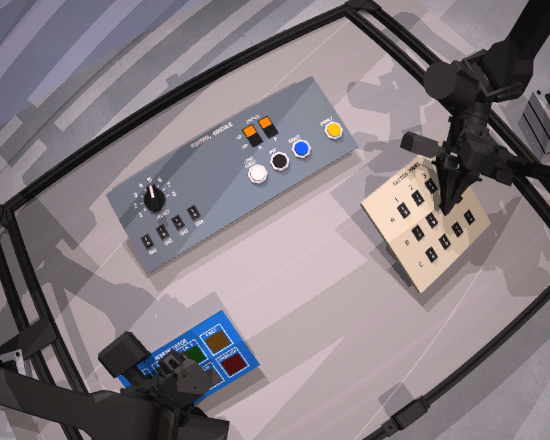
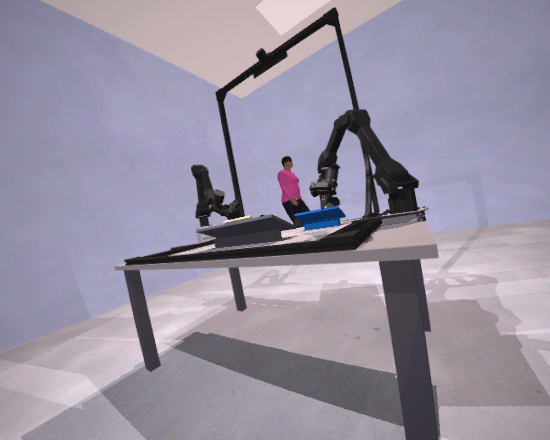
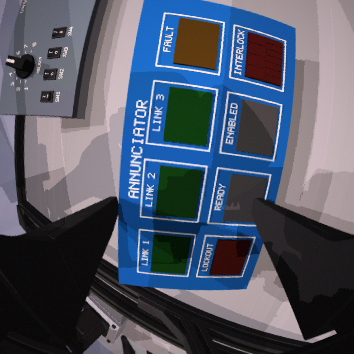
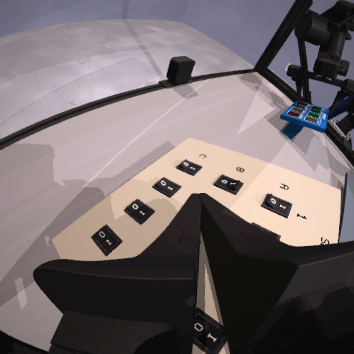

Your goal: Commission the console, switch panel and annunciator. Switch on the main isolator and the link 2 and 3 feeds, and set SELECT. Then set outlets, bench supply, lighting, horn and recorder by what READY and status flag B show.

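Places are measured from the left arm's base along level axes (x ahead, y right, z down), in metres.
Pixels of known places: left gripper, fingertip midpoint: (image 2: 325, 212) (image 3: 185, 204) (image 4: 312, 110); right gripper, fingertip midpoint: (image 1: 444, 213) (image 4: 197, 199); left arm's base at its link origin: (image 2: 404, 211) (image 3: 95, 318) (image 4: 341, 128); right arm's base at its link origin: (image 2: 205, 226).
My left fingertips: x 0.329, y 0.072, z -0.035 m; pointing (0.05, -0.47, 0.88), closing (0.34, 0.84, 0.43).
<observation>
For each thing: its top centre in the pictures, then the offset to it from my left fingertips.
- black SELECT knob at its top centre: (image 1: 150, 193) (image 3: 7, 60) dx +0.057, dy -0.280, dz -0.038 m
- blue annunciator at its top centre: (image 3: 169, 155) (image 1: 178, 362) (image 4: 318, 108) (image 2: 317, 209) dx +0.027, dy -0.012, dz -0.020 m
The grey console (image 1: 200, 175) has a black SELECT knob (image 1: 154, 199) (image 3: 21, 66) with its pointer near 5. Both its status flags (image 1: 252, 136) (image 1: 268, 127) are orange in the upper half. The cream switch panel (image 1: 375, 205) carries rows A, B and C of black rockers. My right gripper (image 1: 445, 212) (image 4: 197, 199) is shut and empty, low over this panel, hiding some rockers. The blue annunciator (image 1: 254, 362) (image 3: 146, 55) shows dark green LINK lamps, dull amber FAULT, dark red INTERLOCK and LOCKOUT, and grey ENABLED and READY. My left gripper (image 3: 185, 204) is open and empty above it.
The console also has white (image 1: 257, 173), black (image 1: 279, 160), blue (image 1: 301, 148) and yellow (image 1: 333, 130) buttons, and switches SW1 to SW4 along its lower left. A black frame (image 2: 228, 150) rises at the table. A person in pink (image 2: 289, 185) stands beyond the table.
</observation>
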